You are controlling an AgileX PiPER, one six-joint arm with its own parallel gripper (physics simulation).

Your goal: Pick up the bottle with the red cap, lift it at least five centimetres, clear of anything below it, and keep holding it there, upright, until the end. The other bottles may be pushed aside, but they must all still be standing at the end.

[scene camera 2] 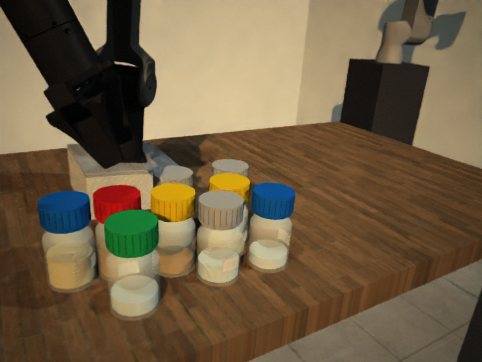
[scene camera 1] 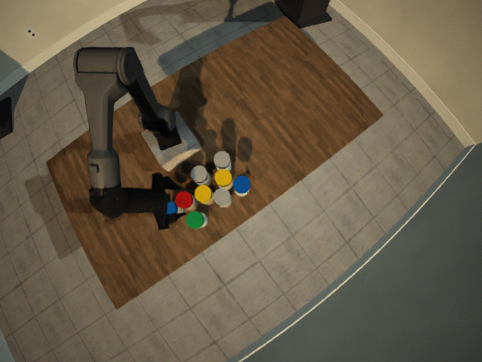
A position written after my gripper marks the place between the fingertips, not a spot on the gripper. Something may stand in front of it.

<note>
I see my gripper [scene camera 2: 120,152], a green-capped bottle [scene camera 2: 133,264], a yellow-capped bottle [scene camera 2: 174,204], a red-capped bottle [scene camera 2: 108,200], a yellow-capped bottle [scene camera 2: 236,183], a blue-capped bottle [scene camera 2: 270,228] and a grey-capped bottle [scene camera 2: 219,237].
My gripper is seen too in scene camera 1 [scene camera 1: 181,201].
</note>
